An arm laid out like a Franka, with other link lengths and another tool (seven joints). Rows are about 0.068 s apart.
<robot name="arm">
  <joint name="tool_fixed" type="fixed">
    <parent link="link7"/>
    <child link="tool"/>
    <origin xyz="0.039 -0.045 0.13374" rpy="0 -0.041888 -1.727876"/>
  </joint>
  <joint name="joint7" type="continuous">
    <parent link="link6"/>
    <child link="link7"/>
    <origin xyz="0 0.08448 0" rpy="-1.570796 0 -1.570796"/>
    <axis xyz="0 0 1"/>
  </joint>
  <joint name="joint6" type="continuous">
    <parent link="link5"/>
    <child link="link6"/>
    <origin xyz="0 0 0" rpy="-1.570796 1.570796 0"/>
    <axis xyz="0 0 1"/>
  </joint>
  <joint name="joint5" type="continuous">
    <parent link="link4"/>
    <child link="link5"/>
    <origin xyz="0.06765 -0.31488 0" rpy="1.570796 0 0"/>
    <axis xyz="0 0 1"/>
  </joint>
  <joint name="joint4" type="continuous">
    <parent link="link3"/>
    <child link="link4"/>
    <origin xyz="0 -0.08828 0" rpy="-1.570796 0 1.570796"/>
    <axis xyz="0 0 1"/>
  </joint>
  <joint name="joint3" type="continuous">
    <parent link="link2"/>
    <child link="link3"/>
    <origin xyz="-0.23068 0 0" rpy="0 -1.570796 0"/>
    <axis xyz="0 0 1"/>
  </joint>
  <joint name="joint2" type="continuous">
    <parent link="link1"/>
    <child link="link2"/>
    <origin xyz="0 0 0" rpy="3.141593 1.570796 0"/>
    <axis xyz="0 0 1"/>
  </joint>
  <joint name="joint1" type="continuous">
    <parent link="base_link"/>
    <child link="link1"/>
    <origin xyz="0 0 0.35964" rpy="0 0 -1.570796"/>
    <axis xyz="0 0 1"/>
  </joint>
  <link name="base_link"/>
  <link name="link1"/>
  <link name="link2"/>
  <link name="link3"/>
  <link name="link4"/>
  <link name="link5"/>
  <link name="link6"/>
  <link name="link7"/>
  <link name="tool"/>
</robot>
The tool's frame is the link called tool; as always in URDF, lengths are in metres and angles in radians. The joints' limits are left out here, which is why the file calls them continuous.
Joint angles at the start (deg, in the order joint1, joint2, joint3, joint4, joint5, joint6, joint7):
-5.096 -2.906 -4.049 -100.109 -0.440 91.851 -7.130
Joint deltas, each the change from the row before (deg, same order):
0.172 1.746 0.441 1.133 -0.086 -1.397 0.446
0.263 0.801 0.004 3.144 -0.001 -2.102 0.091
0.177 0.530 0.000 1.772 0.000 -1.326 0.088
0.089 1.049 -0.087 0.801 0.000 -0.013 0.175
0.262 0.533 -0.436 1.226 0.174 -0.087 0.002
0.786 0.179 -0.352 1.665 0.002 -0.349 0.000
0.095 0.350 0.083 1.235 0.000 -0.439 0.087
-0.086 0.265 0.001 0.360 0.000 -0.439 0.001
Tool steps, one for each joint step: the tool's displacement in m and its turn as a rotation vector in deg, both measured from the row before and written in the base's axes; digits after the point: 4 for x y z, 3 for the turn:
0.0034 0.0045 -0.0069 0.042 2.020 0.170
0.0030 0.0018 0.0121 -0.100 -0.231 0.157
0.0013 0.0013 0.0061 -0.033 0.088 0.077
0.0036 -0.0002 -0.0031 -0.053 0.267 -0.171
0.0027 -0.0012 0.0032 0.038 -0.620 -0.187
0.0030 0.0031 0.0087 -0.182 -1.124 0.435
0.0018 0.0013 0.0046 -0.092 -0.439 0.091
0.0000 -0.0006 -0.0001 0.026 0.343 -0.089

